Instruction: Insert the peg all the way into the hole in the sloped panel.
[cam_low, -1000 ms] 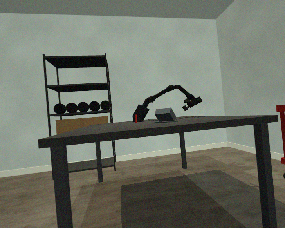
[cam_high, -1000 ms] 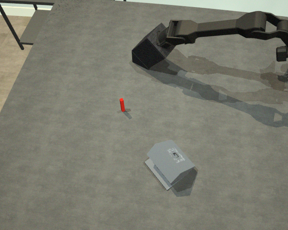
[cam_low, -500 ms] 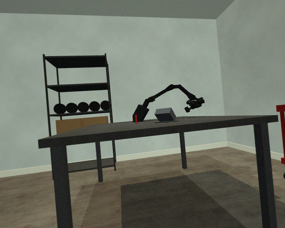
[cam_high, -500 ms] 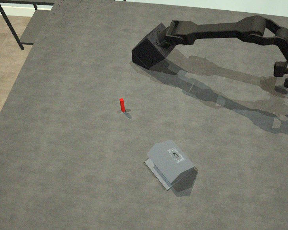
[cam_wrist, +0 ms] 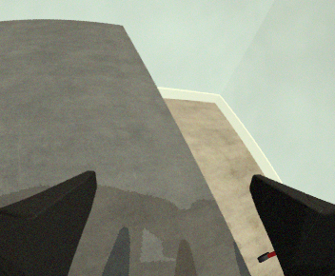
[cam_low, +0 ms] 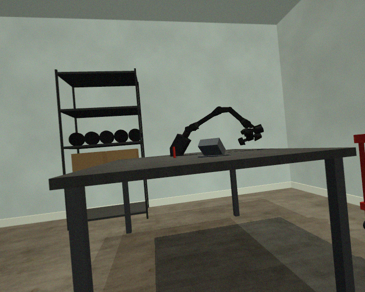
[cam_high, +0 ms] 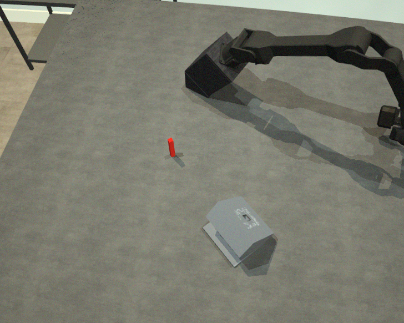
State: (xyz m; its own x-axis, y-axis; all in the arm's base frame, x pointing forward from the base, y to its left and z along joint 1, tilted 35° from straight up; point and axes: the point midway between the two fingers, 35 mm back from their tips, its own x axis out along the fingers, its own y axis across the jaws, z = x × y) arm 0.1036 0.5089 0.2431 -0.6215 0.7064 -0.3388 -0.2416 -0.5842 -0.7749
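Right now the red peg is 18 cm ahead of my hand, 70 cm to the right of it and 4 cm below it.
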